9 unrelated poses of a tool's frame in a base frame.
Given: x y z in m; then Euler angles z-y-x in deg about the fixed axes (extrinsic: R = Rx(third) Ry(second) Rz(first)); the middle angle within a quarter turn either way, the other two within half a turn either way.
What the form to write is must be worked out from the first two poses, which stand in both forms.
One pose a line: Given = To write
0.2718 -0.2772 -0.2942 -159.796 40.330 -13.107 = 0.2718 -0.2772 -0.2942 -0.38 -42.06 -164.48
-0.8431 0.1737 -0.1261 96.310 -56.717 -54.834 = -0.8431 0.1737 -0.1261 -50.88 59.93 96.91
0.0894 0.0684 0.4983 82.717 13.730 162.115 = 0.0894 0.0684 0.4983 -168.68 -19.47 -82.49
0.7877 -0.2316 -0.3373 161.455 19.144 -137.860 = 0.7877 -0.2316 -0.3373 141.42 26.36 -178.26
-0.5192 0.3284 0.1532 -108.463 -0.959 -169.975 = -0.5192 0.3284 0.1532 177.70 -9.81 108.74
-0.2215 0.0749 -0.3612 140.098 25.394 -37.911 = -0.2215 0.0749 -0.3612 44.00 7.73 134.38
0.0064 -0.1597 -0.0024 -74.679 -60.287 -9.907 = 0.0064 -0.1597 -0.0024 57.94 -23.08 -81.82
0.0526 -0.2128 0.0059 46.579 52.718 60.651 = 0.0526 -0.2128 0.0059 71.40 -21.41 63.43
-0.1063 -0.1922 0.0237 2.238 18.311 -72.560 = -0.1063 -0.1922 0.0237 -73.32 7.55 -16.88
